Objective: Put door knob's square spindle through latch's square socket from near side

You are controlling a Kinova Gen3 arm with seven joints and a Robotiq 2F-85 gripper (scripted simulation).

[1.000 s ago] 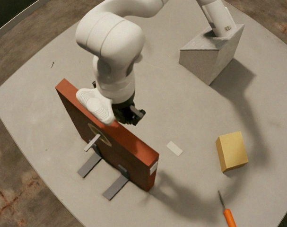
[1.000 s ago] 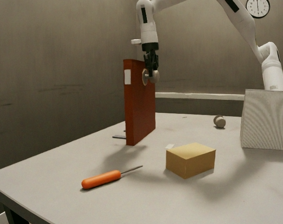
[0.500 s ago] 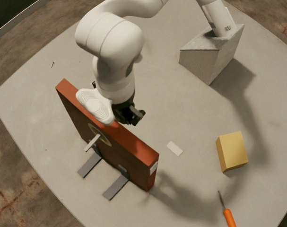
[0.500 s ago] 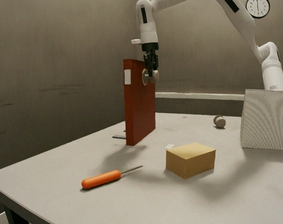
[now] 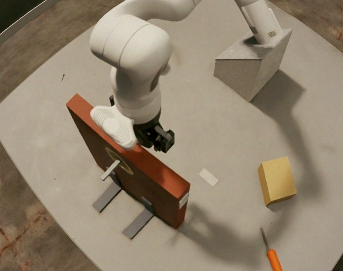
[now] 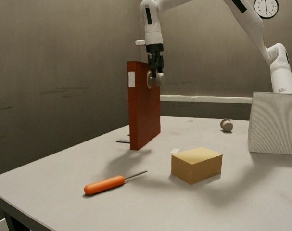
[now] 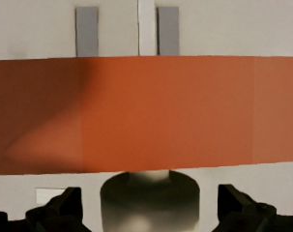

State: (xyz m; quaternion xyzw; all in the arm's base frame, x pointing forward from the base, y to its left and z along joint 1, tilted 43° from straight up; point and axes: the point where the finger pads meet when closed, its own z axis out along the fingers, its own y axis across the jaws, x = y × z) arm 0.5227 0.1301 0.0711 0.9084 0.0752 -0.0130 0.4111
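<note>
The door knob lies 30 mm ahead of my hand and 10 mm below it. The rest, counted from my hand: tan box 260 mm to the left, 260 mm below, 260 mm behind; then orange screwdriver 420 mm to the left, 280 mm below, 90 mm behind; then white slip 290 mm below, 120 mm behind, 100 mm to the left.
</note>
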